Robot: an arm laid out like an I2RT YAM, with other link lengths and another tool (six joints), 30 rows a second.
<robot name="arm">
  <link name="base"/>
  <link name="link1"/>
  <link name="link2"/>
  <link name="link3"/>
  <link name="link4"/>
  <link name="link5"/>
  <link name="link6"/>
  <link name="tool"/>
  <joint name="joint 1" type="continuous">
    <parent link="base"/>
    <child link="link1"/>
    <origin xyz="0 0 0.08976" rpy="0 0 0"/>
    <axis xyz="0 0 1"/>
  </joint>
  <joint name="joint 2" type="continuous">
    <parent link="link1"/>
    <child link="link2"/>
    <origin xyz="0.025 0.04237 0.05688" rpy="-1.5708 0 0"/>
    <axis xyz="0 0 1"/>
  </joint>
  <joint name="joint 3" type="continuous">
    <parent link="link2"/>
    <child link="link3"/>
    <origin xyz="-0.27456 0 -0.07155" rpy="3.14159 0 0"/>
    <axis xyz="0 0 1"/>
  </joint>
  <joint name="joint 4" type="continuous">
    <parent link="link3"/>
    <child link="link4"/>
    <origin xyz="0.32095 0.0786 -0.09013" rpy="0 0 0"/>
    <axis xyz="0 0 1"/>
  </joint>
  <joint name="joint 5" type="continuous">
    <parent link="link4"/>
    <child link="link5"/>
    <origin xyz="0.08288 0.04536 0.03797" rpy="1.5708 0 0"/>
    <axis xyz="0 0 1"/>
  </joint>
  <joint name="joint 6" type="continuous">
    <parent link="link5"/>
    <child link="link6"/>
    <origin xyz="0.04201 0 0.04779" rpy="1.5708 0 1.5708"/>
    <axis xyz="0 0 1"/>
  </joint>
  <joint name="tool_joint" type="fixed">
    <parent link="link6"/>
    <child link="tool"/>
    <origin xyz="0.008 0.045 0.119" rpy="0.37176 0 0.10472"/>
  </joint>
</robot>
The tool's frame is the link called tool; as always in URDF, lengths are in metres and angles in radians. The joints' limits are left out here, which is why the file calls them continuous.
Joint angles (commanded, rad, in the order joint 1, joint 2, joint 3, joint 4, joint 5, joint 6), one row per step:
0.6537, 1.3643, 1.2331, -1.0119, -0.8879, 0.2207
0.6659, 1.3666, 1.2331, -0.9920, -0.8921, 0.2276
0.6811, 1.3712, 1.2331, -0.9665, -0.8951, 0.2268
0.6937, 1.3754, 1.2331, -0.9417, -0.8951, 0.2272
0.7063, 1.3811, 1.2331, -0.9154, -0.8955, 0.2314
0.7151, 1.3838, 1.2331, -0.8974, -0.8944, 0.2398
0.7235, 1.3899, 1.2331, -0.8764, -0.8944, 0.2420
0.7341, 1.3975, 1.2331, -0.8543, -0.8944, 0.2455
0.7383, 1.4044, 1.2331, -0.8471, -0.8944, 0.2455
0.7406, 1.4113, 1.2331, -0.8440, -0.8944, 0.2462
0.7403, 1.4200, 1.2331, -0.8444, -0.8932, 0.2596
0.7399, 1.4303, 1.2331, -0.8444, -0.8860, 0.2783
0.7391, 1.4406, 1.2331, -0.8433, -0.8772, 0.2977
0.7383, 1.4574, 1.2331, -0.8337, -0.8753, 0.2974
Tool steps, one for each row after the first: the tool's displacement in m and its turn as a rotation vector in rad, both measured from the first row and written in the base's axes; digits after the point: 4 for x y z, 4 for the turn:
-0.0014, 0.0048, 0.0007, 0.0120, -0.0062, 0.0100
-0.0026, 0.0108, 0.0005, 0.0273, -0.0215, 0.0271
-0.0029, 0.0161, 0.0002, 0.0402, -0.0371, 0.0395
-0.0031, 0.0218, -0.0003, 0.0525, -0.0493, 0.0500
-0.0035, 0.0257, -0.0002, 0.0594, -0.0550, 0.0537
-0.0031, 0.0301, -0.0010, 0.0686, -0.0645, 0.0609
-0.0033, 0.0351, -0.0023, 0.0773, -0.0725, 0.0696
-0.0032, 0.0372, -0.0042, 0.0776, -0.0725, 0.0738
-0.0031, 0.0385, -0.0064, 0.0751, -0.0690, 0.0757
-0.0026, 0.0392, -0.0091, 0.0647, -0.0522, 0.0673
-0.0014, 0.0399, -0.0128, 0.0480, -0.0339, 0.0530
0.0003, 0.0406, -0.0166, 0.0309, -0.0170, 0.0370
0.0033, 0.0427, -0.0221, 0.0249, -0.0129, 0.0354

